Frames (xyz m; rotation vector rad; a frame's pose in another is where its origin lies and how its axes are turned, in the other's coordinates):
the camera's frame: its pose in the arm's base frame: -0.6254 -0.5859 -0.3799 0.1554 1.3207 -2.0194
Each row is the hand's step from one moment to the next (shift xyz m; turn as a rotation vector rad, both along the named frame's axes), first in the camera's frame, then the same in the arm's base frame.
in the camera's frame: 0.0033 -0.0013 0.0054 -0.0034 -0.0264 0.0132
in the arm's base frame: -0.0018 -0.0059 0.0020 -0.0102 -0.0034 0.0277
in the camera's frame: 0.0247 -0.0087 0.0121 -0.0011 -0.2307 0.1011
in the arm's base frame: -0.0204 -0.0203 0.0010 -0.1139 -0.0320 0.2224
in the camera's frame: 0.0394 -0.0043 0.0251 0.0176 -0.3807 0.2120
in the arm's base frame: -0.0252 -0.0395 -0.0029 -0.1902 -0.1003 0.3794
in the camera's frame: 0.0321 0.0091 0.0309 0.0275 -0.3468 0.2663
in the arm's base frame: -0.0100 -0.0438 -0.0069 -0.1622 -0.1585 0.3749
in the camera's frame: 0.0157 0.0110 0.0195 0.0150 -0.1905 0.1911
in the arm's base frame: 0.0003 -0.0266 -0.0063 -0.0770 -0.1247 0.2271
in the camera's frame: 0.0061 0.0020 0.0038 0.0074 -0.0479 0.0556
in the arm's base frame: -0.0023 -0.0066 -0.0025 -0.0200 -0.0395 0.0590
